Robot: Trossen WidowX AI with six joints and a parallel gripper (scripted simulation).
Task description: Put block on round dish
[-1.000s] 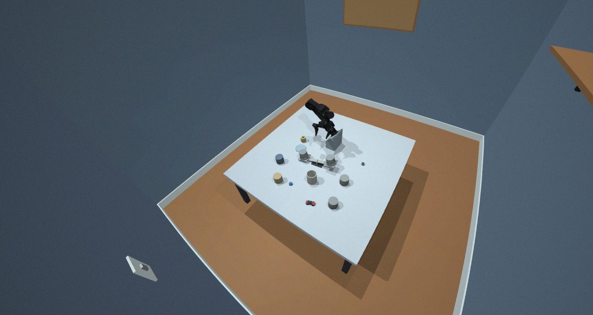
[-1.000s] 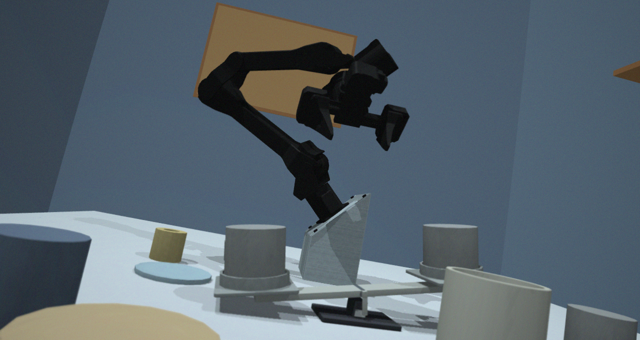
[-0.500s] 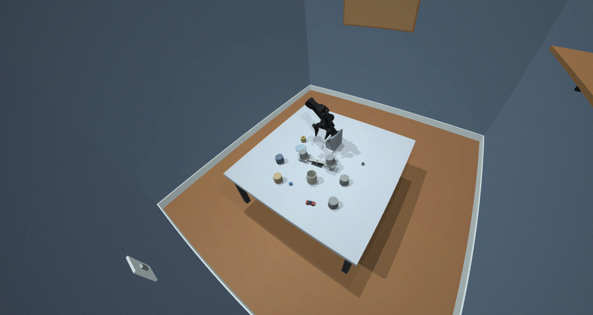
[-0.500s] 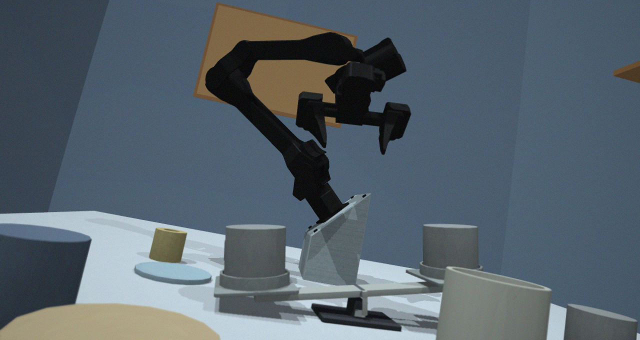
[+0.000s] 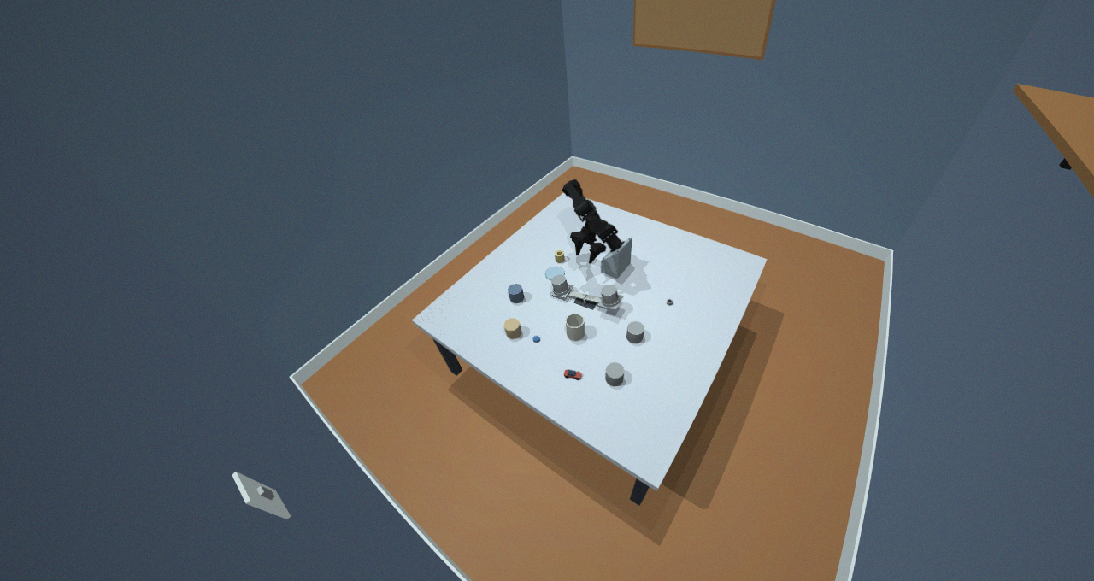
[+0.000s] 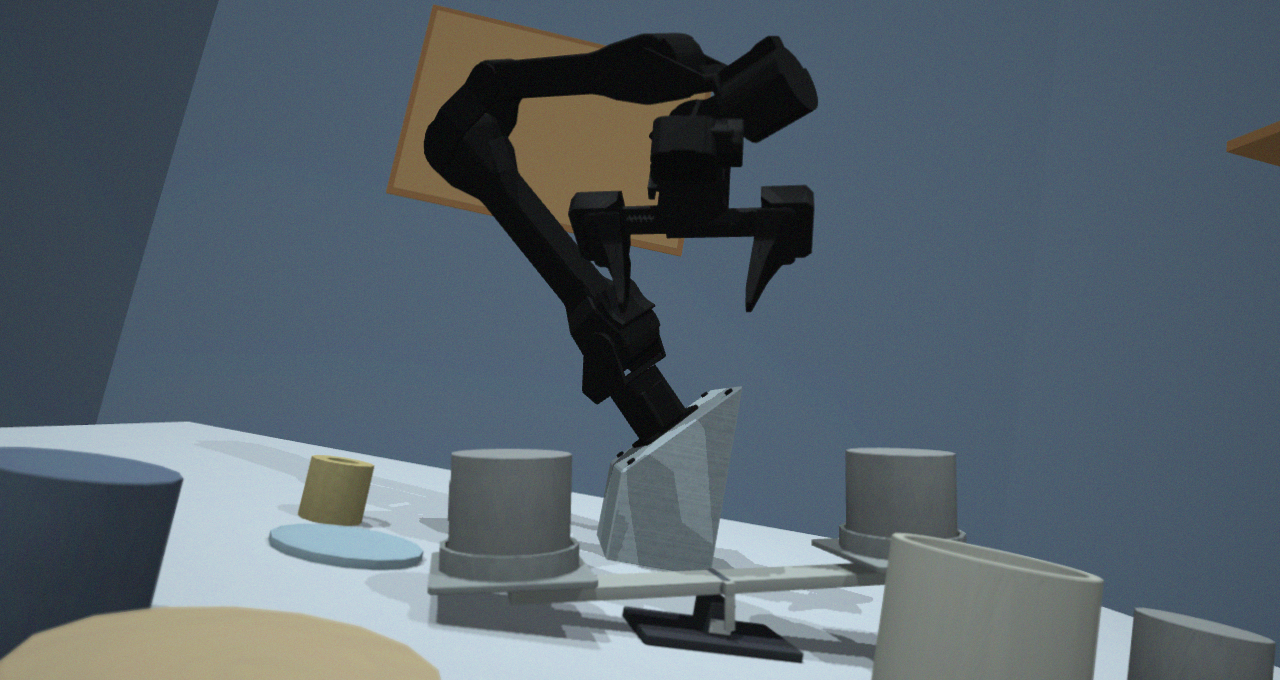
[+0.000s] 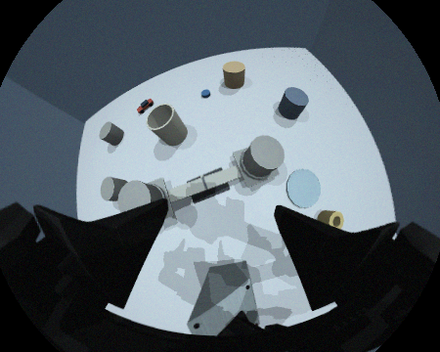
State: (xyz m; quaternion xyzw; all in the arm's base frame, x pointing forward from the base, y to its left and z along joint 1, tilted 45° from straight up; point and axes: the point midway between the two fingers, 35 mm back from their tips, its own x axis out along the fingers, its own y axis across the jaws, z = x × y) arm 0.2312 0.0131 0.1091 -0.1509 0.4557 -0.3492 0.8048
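Right now the green block is 170 mm below my gripper tip, 100 mm to the right of it and 60 mm ahead of it. Round my gripper tip: light blue round dish (210 mm below, 190 mm to the right, 40 mm behind); then dark blue cylinder (290 mm to the right, 170 mm below, 170 mm ahead); then yellow ring-shaped cylinder (220 mm to the right, 180 mm below, 150 mm behind).
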